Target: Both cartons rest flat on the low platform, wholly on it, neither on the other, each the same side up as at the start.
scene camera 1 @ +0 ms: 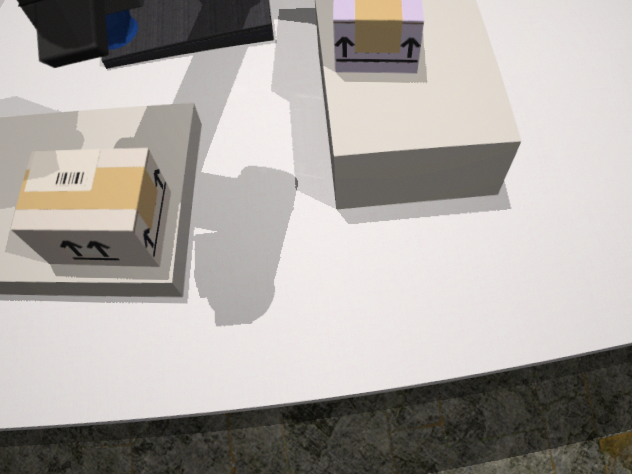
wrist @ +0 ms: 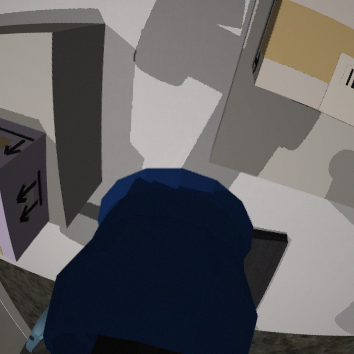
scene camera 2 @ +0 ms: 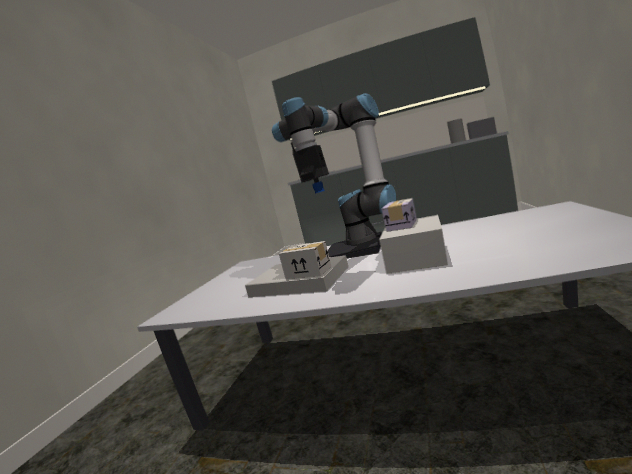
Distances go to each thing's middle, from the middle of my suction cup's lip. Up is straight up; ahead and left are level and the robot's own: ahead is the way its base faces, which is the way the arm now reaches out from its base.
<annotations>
I see my suction cup 30 cm above the platform (scene camera 1: 171, 132), 17 cm to the left of it and 3 cm past it.
</annotations>
